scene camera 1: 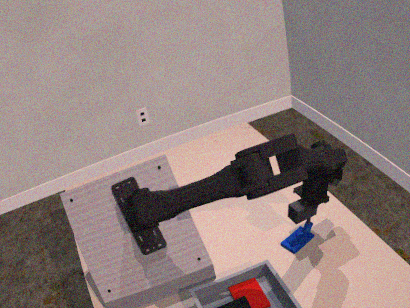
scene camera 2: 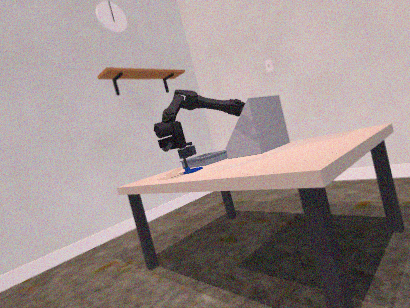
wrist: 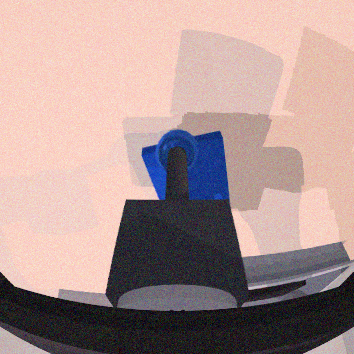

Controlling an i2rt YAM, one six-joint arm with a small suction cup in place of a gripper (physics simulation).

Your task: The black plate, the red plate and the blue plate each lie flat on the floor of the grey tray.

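Pixels of known places: end effector, tool point: [scene camera 1: 307,231] [scene camera 2: 188,172] [wrist: 176,137]; arm's base, origin of the base link: [scene camera 1: 138,216] [scene camera 2: 251,117].
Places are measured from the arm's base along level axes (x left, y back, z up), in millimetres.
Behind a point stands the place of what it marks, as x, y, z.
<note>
The blue plate [scene camera 1: 295,241] @(-166, -378, -190) [scene camera 2: 194,170] @(-130, -411, -194) [wrist: 208,169] @(-174, -411, -190) lies on the table, outside the tray. My suction cup [scene camera 1: 308,227] [scene camera 2: 185,167] [wrist: 176,145] is pressed down on its top face near one corner, with the arm stretched out over the table. The grey tray [scene camera 1: 228,278] @(-197, -138, -150) [scene camera 2: 205,157] @(-206, -236, -156) [wrist: 298,260] @(-325, -235, -181) stands nearer the arm's base. The red plate [scene camera 1: 249,291] @(-246, -170, -187) lies flat on its floor, and the black plate [scene camera 1: 237,303] @(-270, -121, -176) lies beside it, cut off by the lower edge of scene camera 1.
The arm's base is bolted to a grey block [scene camera 1: 98,231] @(4, 118, -1) [scene camera 2: 261,126] @(89, -73, -65) next to the tray. The table [scene camera 1: 231,228] @(13, -259, -200) [scene camera 2: 298,159] @(417, -455, -200) ends a little beyond the blue plate, with carpeted floor below. A wooden shelf [scene camera 2: 140,73] hangs on the wall.
</note>
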